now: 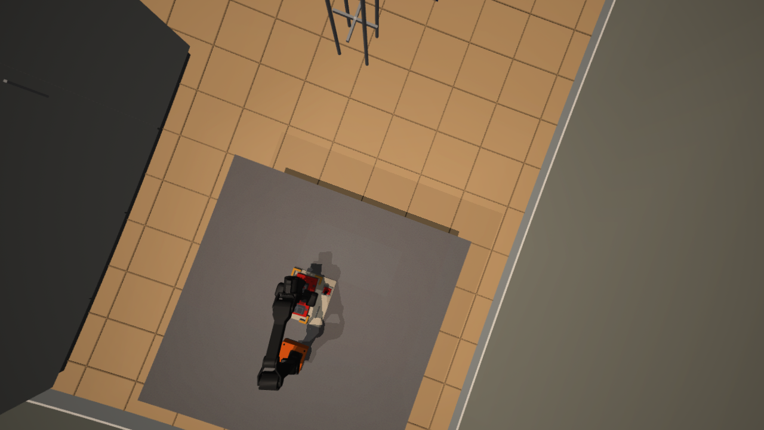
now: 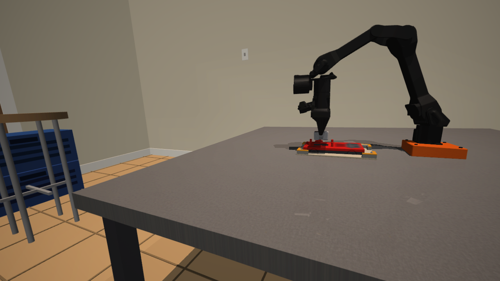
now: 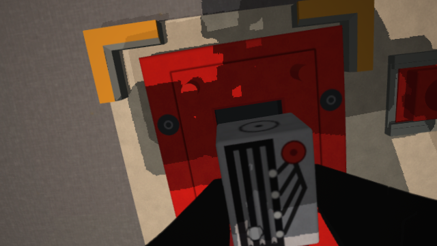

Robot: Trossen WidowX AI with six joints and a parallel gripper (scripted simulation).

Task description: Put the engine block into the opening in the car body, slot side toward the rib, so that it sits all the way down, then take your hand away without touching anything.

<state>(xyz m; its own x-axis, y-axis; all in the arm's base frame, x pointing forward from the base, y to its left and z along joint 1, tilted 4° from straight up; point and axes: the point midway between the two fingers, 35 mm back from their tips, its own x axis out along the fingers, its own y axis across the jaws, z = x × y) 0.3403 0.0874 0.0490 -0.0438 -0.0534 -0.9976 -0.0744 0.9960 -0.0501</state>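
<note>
My gripper tip is now 50 mm above the thin grey bar, 40 mm past it and 20 mm to the left of it. The rest, counted from my gripper tip: grey engine block 10 mm below.
</note>
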